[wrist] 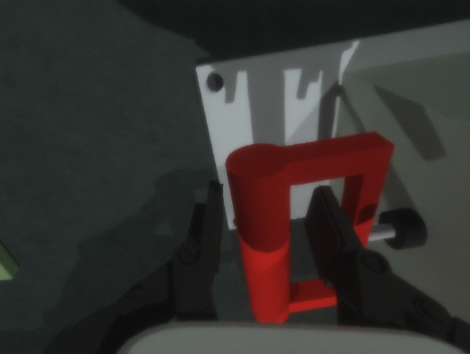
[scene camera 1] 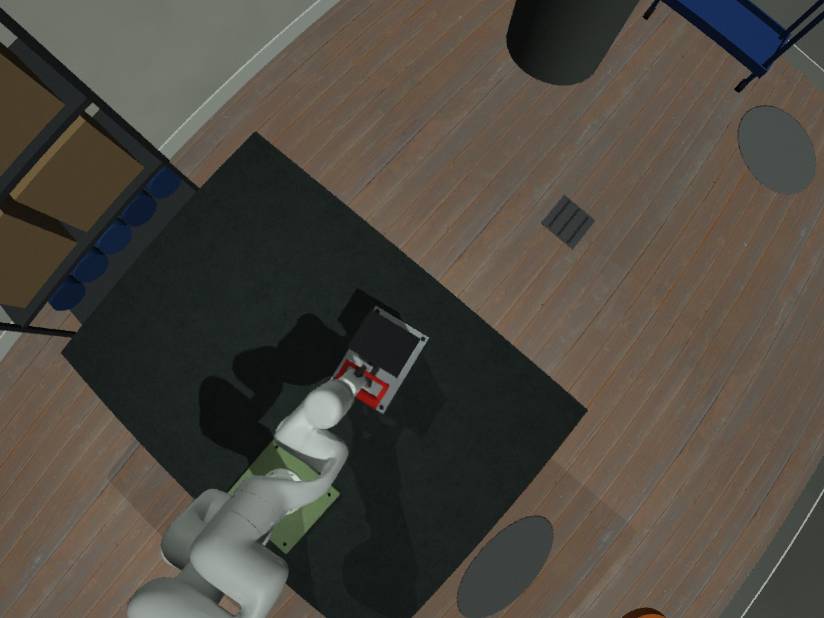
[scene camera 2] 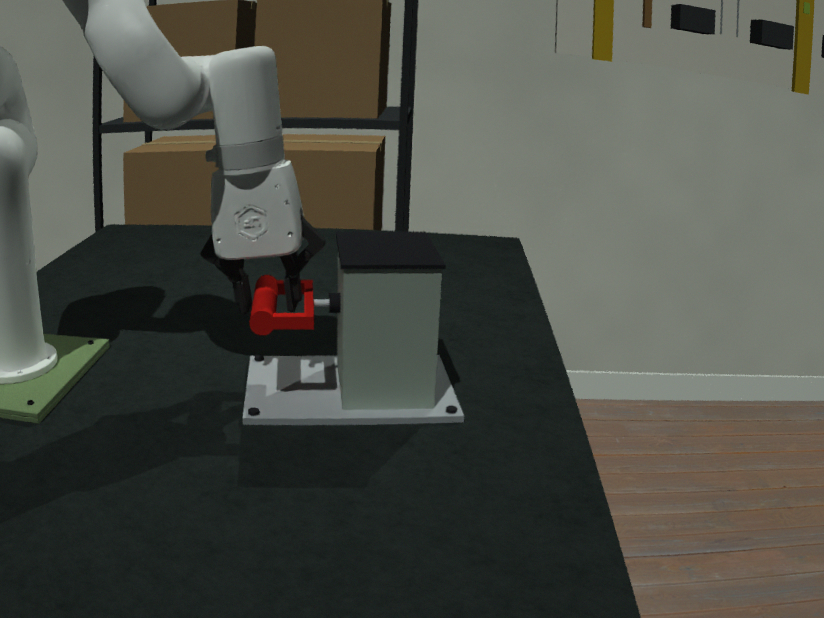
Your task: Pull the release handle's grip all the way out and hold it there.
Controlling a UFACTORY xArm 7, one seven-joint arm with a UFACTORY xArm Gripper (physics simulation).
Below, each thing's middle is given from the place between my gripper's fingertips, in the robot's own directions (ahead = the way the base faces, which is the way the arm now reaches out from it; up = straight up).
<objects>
The base plate (scene camera 2: 281, 390) is 90 mm below my hand, 90 mm ahead of it and 20 mm to the right of it.
</objects>
